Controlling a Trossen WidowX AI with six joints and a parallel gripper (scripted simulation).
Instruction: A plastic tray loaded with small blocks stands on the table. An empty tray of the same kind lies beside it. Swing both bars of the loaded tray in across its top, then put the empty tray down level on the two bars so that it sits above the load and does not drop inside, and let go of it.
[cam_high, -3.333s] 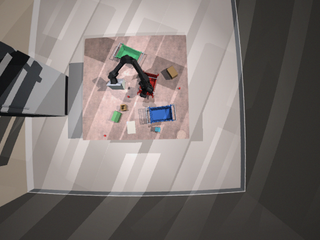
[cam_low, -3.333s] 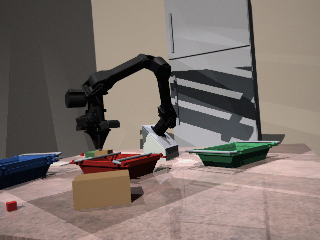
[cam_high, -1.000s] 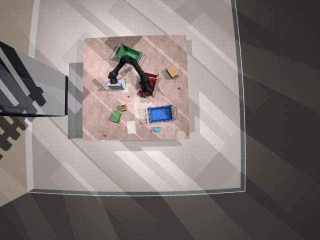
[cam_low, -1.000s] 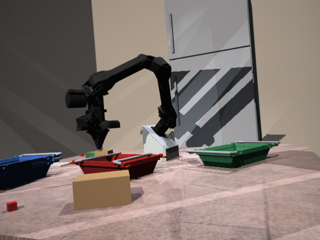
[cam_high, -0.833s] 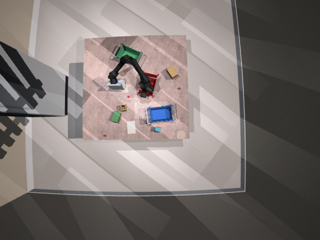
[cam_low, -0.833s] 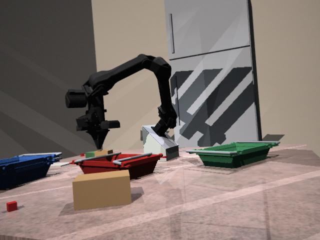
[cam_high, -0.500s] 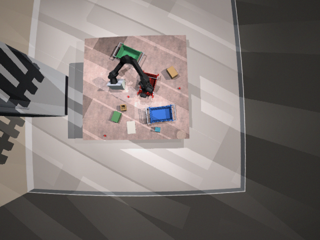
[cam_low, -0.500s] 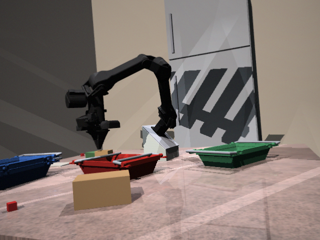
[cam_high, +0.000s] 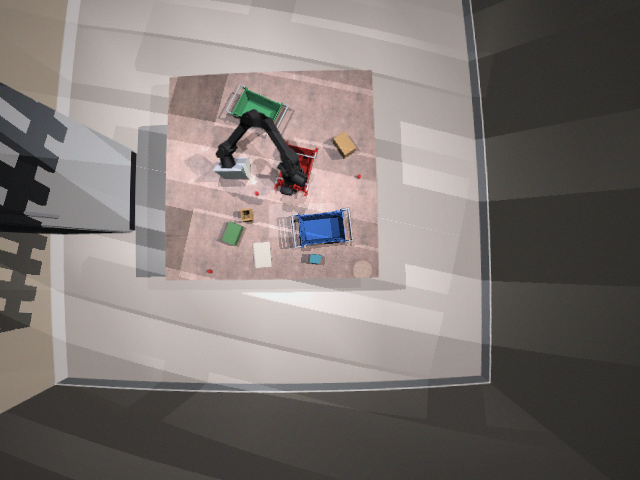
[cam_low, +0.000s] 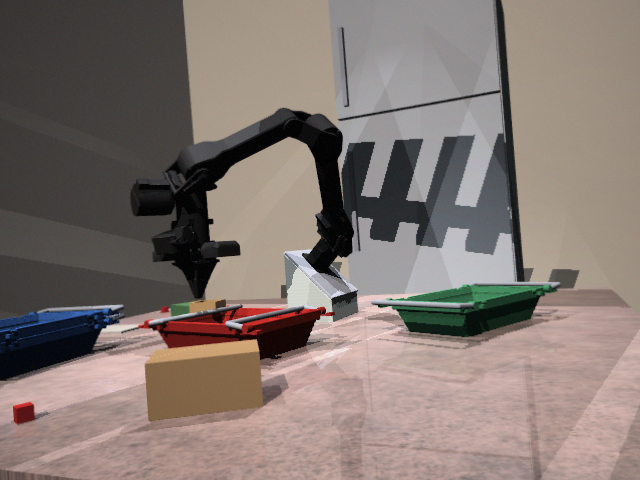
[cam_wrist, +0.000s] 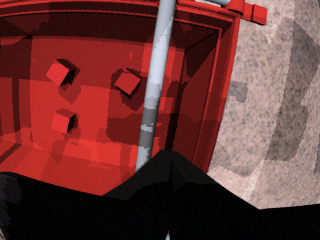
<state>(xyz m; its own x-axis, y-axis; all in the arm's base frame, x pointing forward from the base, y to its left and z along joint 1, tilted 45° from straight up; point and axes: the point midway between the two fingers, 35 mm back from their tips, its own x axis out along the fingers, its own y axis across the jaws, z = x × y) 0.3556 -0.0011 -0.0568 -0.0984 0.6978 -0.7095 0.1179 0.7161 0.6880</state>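
The green tray is 27 cm behind my gripper tip, 42 cm to the left of it and 4 cm below it. The rest, counted from my gripper tip: white card: 13 cm behind, 43 cm to the right, 9 cm below; small tan box: 25 cm behind, 21 cm to the right, 7 cm below; teal block: 18 cm ahead, 42 cm to the right, 7 cm below.
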